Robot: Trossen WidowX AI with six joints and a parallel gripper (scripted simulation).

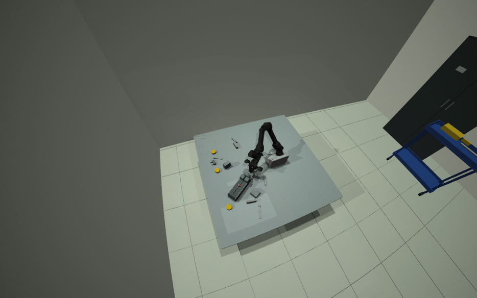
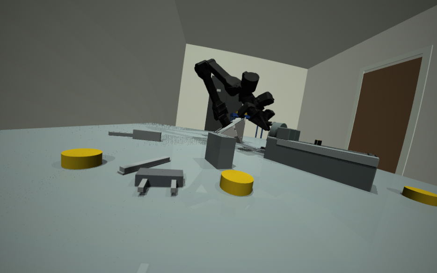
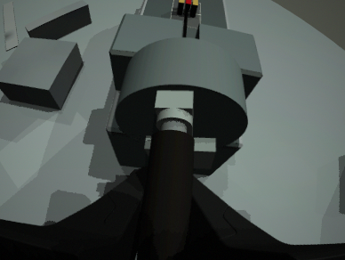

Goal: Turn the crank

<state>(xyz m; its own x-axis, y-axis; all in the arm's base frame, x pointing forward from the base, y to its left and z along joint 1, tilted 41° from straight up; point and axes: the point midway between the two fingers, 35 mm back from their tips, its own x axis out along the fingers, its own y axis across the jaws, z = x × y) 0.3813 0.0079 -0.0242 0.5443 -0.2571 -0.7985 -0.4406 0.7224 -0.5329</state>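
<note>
Right now my gripper tip is 1 cm past the dark crank handle, 1 cm to the left of it and 3 cm below it. The rest, counted from my gripper tip: bracket 26 cm ahead, 33 cm to the right, 9 cm below; then red pointer 15 cm ahead, 7 cm to the left, 1 cm below.
</note>
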